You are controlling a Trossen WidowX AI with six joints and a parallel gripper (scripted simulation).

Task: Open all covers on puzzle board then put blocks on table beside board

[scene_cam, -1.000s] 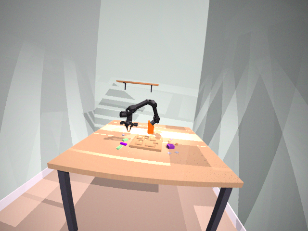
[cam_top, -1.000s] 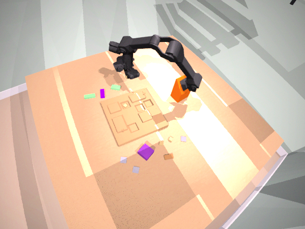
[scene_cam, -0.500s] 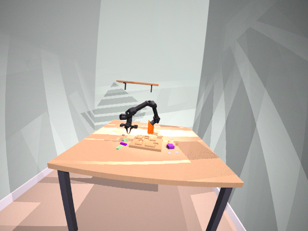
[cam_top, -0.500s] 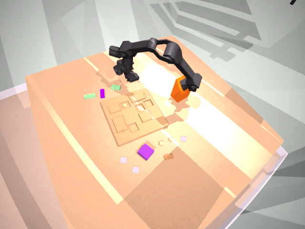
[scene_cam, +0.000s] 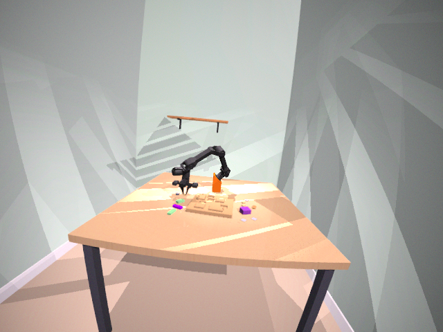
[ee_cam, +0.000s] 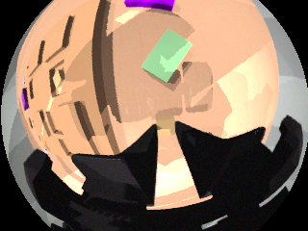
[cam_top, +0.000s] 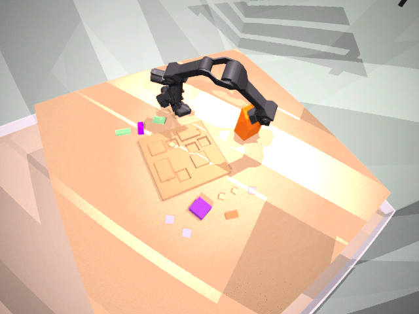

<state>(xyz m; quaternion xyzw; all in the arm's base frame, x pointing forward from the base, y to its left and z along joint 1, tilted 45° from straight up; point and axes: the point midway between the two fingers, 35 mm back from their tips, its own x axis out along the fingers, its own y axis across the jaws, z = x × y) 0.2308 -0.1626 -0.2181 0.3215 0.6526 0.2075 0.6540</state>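
My gripper tip is now 11 cm short of the tan puzzle board, 19 cm to the right of it and 1 cm above it. Round my gripper tip: orange block: 12 cm ahead, 52 cm to the left, 2 cm below; purple block: 17 cm ahead, 3 cm to the right, 2 cm below; mint-green block: 24 cm ahead, 6 cm to the right, 2 cm below.
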